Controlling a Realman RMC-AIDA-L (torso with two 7-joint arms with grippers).
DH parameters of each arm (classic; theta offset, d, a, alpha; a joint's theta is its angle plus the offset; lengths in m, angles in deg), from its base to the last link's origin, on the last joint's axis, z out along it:
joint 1: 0 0.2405 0 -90
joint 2: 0 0 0 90
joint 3: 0 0.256 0 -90
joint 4: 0 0 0 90
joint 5: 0 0.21 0 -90
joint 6: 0 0 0 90
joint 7: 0 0.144 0 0
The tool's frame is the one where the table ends.
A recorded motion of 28 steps. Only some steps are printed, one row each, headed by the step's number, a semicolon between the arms.
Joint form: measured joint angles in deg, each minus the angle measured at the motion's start. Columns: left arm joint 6, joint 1, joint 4, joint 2, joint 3, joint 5, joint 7; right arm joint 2, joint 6, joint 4, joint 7, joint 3, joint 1, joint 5.
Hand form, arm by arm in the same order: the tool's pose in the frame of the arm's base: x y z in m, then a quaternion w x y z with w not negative. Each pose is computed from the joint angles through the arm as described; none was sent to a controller.
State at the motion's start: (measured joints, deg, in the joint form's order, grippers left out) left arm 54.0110 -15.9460 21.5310 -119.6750 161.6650 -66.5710 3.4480; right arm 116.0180 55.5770 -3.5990 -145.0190 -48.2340 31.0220 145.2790
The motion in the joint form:
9: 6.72 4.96 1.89 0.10 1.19 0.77 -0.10; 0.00 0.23 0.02 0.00 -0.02 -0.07 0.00
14: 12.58 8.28 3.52 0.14 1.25 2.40 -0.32; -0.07 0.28 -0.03 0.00 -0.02 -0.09 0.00
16: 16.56 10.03 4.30 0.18 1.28 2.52 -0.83; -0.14 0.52 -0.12 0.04 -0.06 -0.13 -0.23
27: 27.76 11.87 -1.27 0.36 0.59 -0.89 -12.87; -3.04 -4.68 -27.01 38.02 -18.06 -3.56 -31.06
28: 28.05 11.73 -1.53 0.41 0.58 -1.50 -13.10; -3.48 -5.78 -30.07 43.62 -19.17 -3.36 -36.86
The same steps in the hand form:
9: -0.3339 0.2240 -0.1053 0.51016 -0.77628 -0.29686 -0.22137; 0.3586 0.3686 0.0274 0.58018 -0.64804 0.37174 0.32441
14: -0.3267 0.2077 -0.1001 0.52054 -0.75992 -0.29071 -0.25894; 0.3588 0.3687 0.0282 0.58075 -0.64800 0.37078 0.32457
16: -0.3230 0.1997 -0.0939 0.53195 -0.74331 -0.28902 -0.28458; 0.3583 0.3689 0.0289 0.58023 -0.64967 0.36804 0.32530
27: -0.3412 0.1901 -0.0554 0.56889 -0.66914 -0.31599 -0.35882; 0.2958 0.3987 0.0340 0.39589 -0.81418 0.31555 0.28427
28: -0.3426 0.1909 -0.0531 0.57273 -0.66550 -0.31578 -0.35970; 0.2899 0.4024 0.0340 0.38064 -0.82950 0.31475 0.26073

